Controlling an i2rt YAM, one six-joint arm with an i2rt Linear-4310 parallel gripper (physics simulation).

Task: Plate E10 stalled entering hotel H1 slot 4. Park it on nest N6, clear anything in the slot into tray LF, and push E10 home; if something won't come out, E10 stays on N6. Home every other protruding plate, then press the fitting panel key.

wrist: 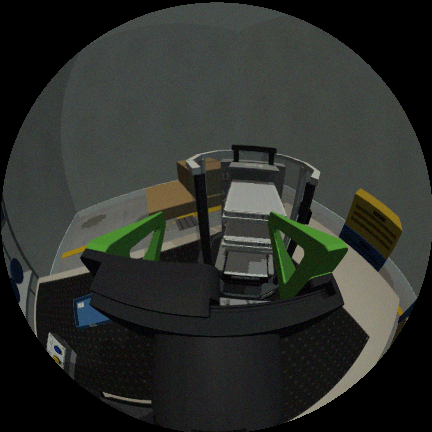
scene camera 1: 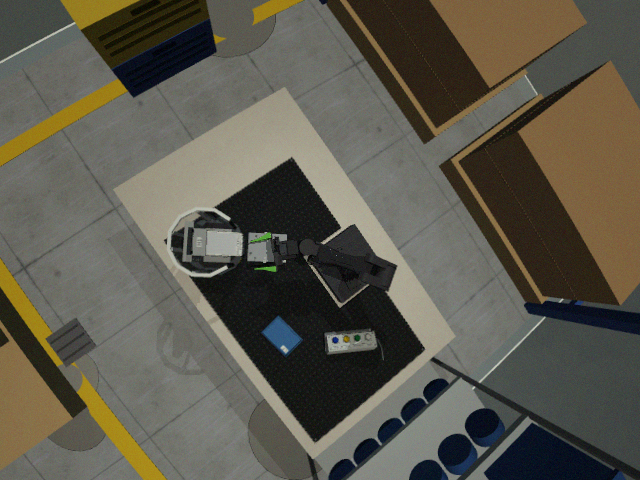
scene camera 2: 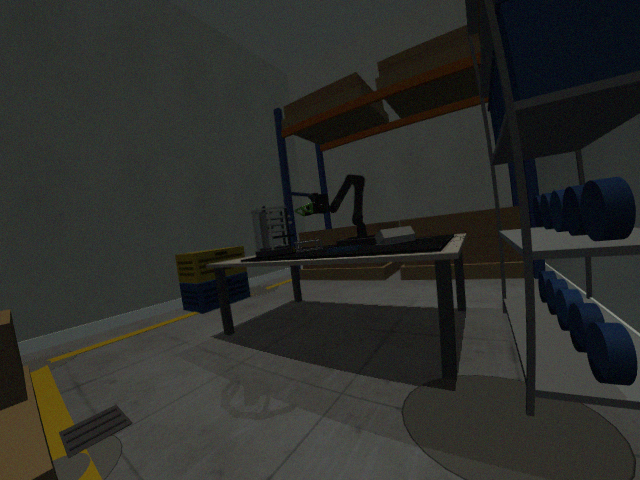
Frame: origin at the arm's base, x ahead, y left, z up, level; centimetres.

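Seen in the pictures: gripper, between the fingertips: (wrist: 216, 217) (scene camera 1: 252, 255) (scene camera 2: 297, 209); arm's base, origin of its link: (scene camera 2: 362, 237).
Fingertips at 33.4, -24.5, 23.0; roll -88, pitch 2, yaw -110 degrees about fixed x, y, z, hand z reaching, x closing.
Observation:
Pixels of each thing's top centre, then the offset from my fingertips to it, as dx, dy, dz. Level surfaces: height alone.
- hotel, centre of its top: (wrist: 256, 147) (scene camera 1: 202, 240) (scene camera 2: 269, 206) +12.2, -12.0, +4.1
- light plate, centre of its top: (wrist: 254, 192) (scene camera 1: 220, 243) +8.1, -9.3, -2.6
- second plate, centre of its top: (wrist: 252, 216) +7.4, -8.9, -6.7
- grey nest, centre of its top: (scene camera 1: 267, 247) (scene camera 2: 307, 238) -6.6, -0.6, -19.1
- blue tray, centre of its top: (wrist: 87, 308) (scene camera 1: 282, 336) (scene camera 2: 344, 247) +6.1, +36.7, -25.0
- key panel, centre of its top: (scene camera 1: 353, 345) (scene camera 2: 393, 227) -19.0, +54.3, -18.4
- black mat, height of its surface: dz -26.7
- pale table, height of its surface: dz -28.0
The hotel (scene camera 1: 175, 260) (scene camera 2: 268, 229) (wrist: 202, 215) is an open rack with dark posts and a pale ring on top. A light plate (scene camera 1: 223, 243) (wrist: 254, 199) sits high in it. Below it, a second plate (wrist: 245, 231) and a lower, darker-centred plate (wrist: 247, 263) show in the wrist view; their labels are not legible. My gripper (scene camera 1: 252, 254) (scene camera 2: 305, 208) (wrist: 216, 217) is open, its green fingers level in front of the hotel, above the grey nest (scene camera 1: 260, 246), which is partly hidden. The blue tray (scene camera 1: 281, 335) (wrist: 90, 312) lies on the mat. The key panel (scene camera 1: 351, 342) (scene camera 2: 395, 235) (wrist: 56, 348) has blue, yellow, green and white keys.
The black mat (scene camera 1: 315, 397) (wrist: 320, 360) lies on the pale table (scene camera 1: 248, 124). My arm's base plate (scene camera 1: 354, 237) is at the table's far side from the hotel. Yellow and blue crates (scene camera 1: 160, 56) (wrist: 372, 225) and a shelf with blue bins (scene camera 1: 483, 426) stand beyond the table.

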